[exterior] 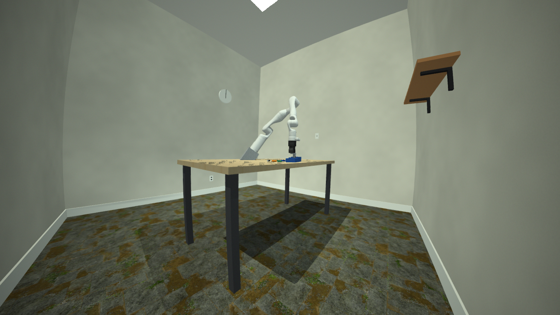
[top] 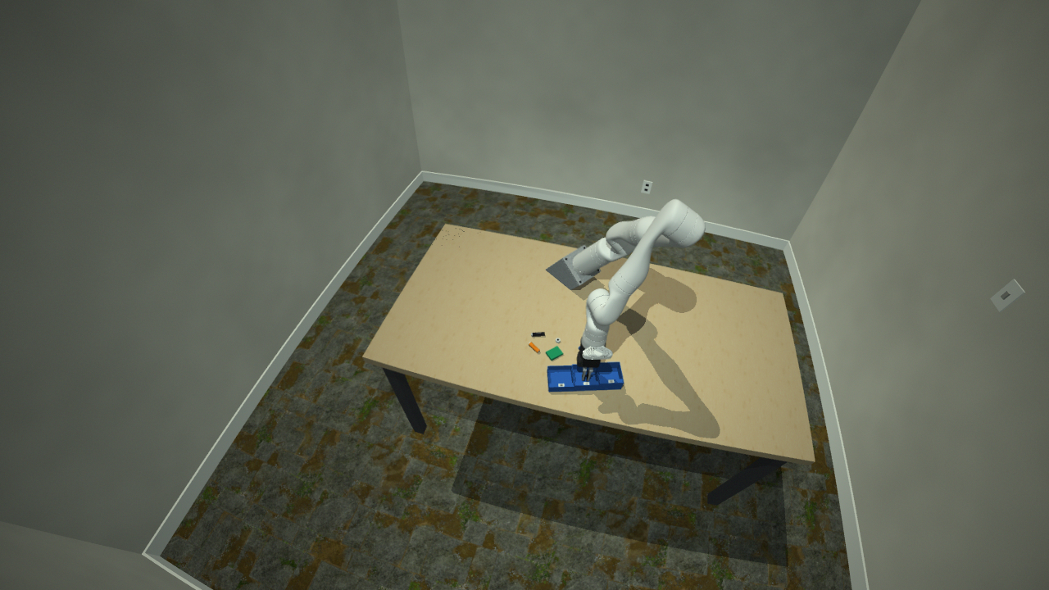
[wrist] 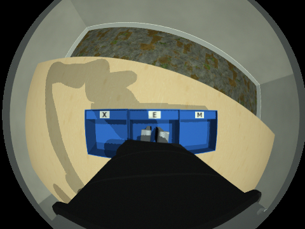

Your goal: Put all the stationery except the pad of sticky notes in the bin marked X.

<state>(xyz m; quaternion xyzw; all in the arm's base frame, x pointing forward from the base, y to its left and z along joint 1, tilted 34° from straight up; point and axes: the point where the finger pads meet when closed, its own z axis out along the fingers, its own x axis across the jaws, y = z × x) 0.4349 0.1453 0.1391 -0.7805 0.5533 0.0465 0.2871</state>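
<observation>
My hand is 10 mm above the blue bin. Round my hand: green pad 140 mm to the right, 50 mm behind, 30 mm below; then eraser 100 mm behind, 30 mm to the right, 30 mm below; then black bolt-like item 160 mm behind, 30 mm below, 10 mm to the left.
</observation>
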